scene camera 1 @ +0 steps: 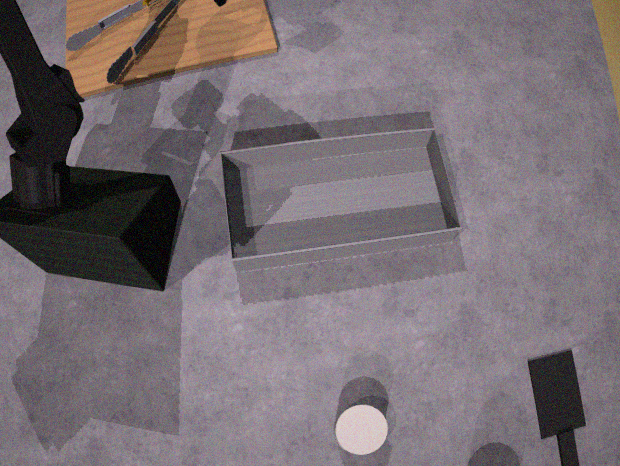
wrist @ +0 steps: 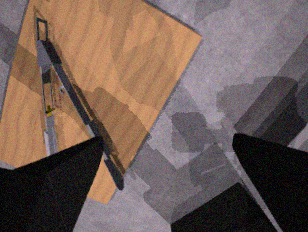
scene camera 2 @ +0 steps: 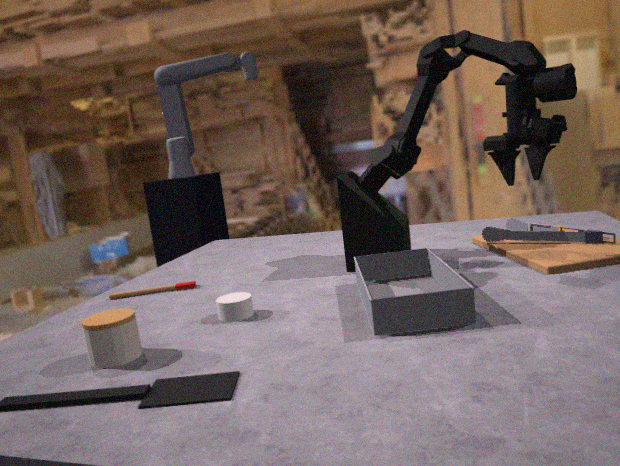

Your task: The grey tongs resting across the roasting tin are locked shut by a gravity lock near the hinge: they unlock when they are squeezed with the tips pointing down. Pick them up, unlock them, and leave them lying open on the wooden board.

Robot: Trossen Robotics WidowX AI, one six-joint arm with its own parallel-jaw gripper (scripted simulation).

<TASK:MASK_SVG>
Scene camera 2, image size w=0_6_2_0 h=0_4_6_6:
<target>my gripper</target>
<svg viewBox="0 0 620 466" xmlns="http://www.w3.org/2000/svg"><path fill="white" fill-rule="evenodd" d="M564 115L557 114L551 119L542 118L540 116L541 109L537 109L536 104L506 107L506 112L502 112L502 117L507 119L507 133L503 133L503 136L486 136L483 143L484 151L493 151L488 152L488 155L491 156L508 186L514 186L515 158L521 152L516 149L519 149L520 145L530 145L530 147L524 148L533 179L539 180L548 153L556 147L556 145L550 144L560 143L562 132L567 130Z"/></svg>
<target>cork-lidded jar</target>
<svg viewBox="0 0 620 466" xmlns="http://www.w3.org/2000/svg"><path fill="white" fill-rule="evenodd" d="M134 310L128 308L108 310L92 314L81 322L88 358L92 367L109 368L124 365L141 356L143 350Z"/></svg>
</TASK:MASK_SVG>
